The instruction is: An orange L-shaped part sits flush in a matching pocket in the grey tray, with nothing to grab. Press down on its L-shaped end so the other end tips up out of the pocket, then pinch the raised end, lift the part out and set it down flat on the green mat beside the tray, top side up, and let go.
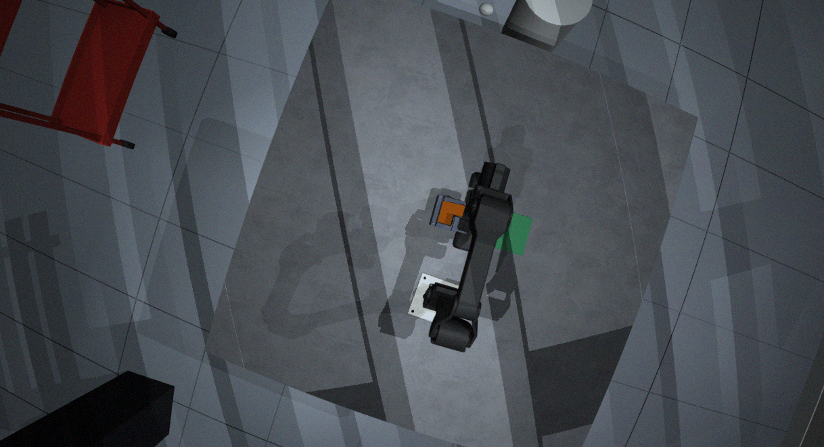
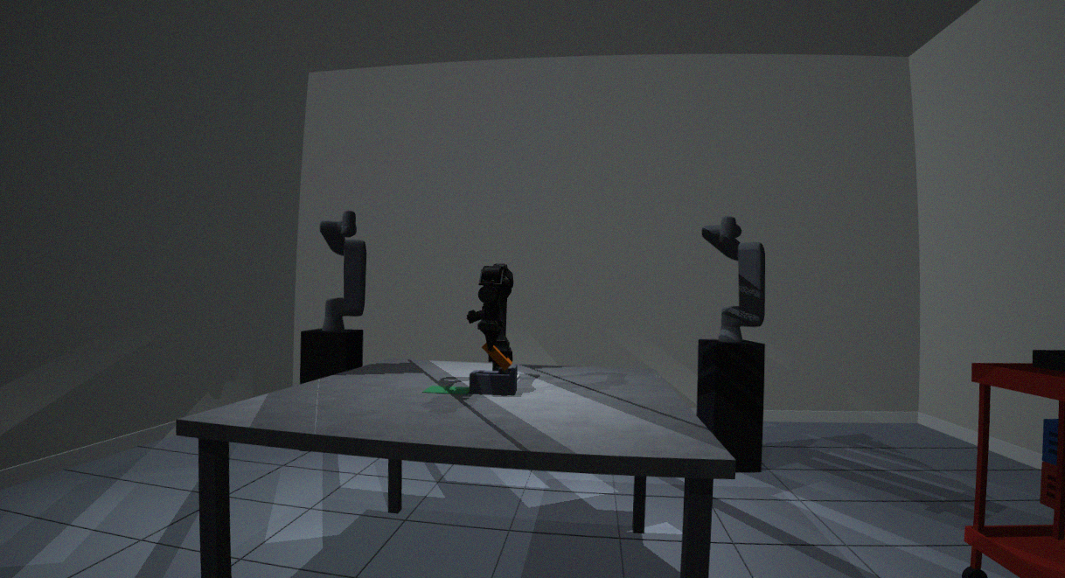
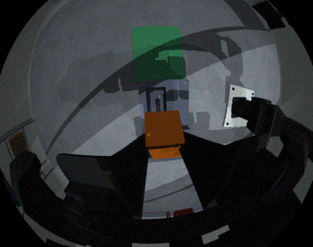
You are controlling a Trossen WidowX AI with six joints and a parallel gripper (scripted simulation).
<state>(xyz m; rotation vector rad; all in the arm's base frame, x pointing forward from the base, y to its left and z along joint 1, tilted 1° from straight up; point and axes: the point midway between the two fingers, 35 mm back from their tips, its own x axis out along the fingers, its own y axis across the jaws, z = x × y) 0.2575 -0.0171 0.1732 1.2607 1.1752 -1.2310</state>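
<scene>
The mat is 20 mm behind my gripper tip, 140 mm to the right of it and 160 mm below it. Round my gripper tip: orange L-shaped part 10 mm behind, 30 mm to the left, 30 mm below.
</scene>
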